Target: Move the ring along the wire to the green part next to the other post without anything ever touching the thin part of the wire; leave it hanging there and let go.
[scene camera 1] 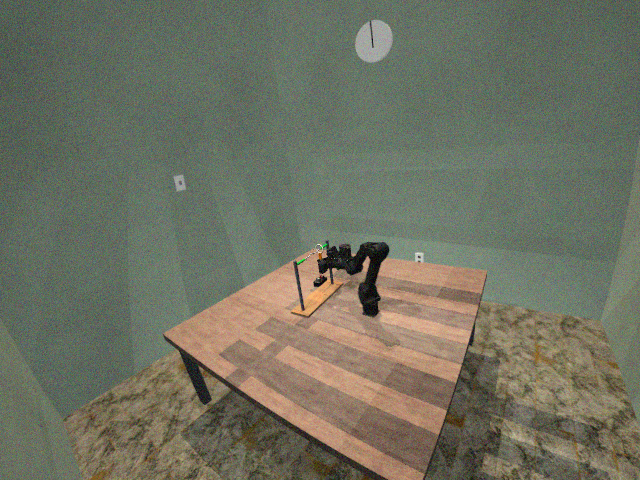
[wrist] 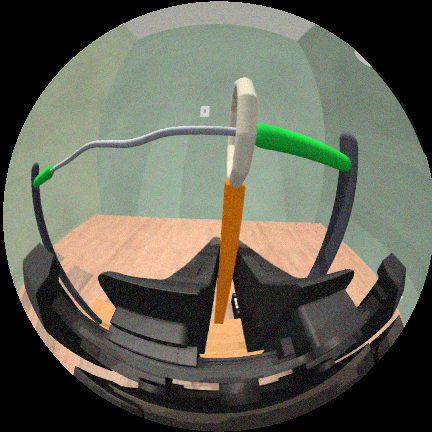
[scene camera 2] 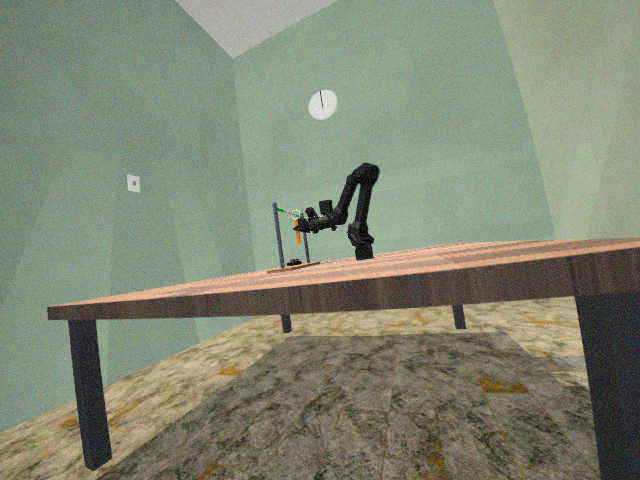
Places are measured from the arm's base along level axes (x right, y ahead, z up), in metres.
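Pixels of known places: gripper, fingertip midpoint: [scene camera 1: 317,260] [wrist: 224,242] [scene camera 2: 293,229]; arm's base at its link origin: [scene camera 1: 371,312] [scene camera 2: 365,259].
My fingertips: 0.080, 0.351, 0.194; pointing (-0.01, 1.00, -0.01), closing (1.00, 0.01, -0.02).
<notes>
Ahead of a thing's pixels: the offset from my fingertips to its middle, as dx, dy, dz. "*": to the spot under its first point.
The pale ring @[* -0.001, +0.002, +0.076] [scene camera 1: 315,248] [scene camera 2: 292,214] [wrist: 246,110] is upright around the wire, seen nearly edge-on in the wrist view. It is at the inner end of the right green part @[* +0.030, -0.028, +0.066] [wrist: 300,145], where the thin grey wire @[* -0.016, -0.027, +0.067] [wrist: 195,130] begins. The ring's near side hides the crossing, so I cannot tell whether they touch. My gripper [scene camera 1: 321,264] [scene camera 2: 296,227] [wrist: 224,242] is shut on the ring's orange handle @[* +0.001, -0.028, +0.033] [wrist: 233,210], below the wire. The other green part @[* -0.181, -0.041, +0.073] [scene camera 1: 300,261] [wrist: 43,176] is at the left post @[* -0.227, -0.041, -0.058] [scene camera 1: 298,289] [wrist: 42,220], away from the ring.
The right post @[+0.082, -0.018, -0.048] [scene camera 1: 331,273] [wrist: 345,200] stands to the right in the wrist view. Both posts stand on a wooden base @[-0.068, -0.029, -0.188] [scene camera 1: 316,299] [scene camera 2: 276,270]. A small black object @[+0.071, +0.061, -0.171] [scene camera 1: 320,281] [scene camera 2: 294,262] shows low by the base, below the gripper.
</notes>
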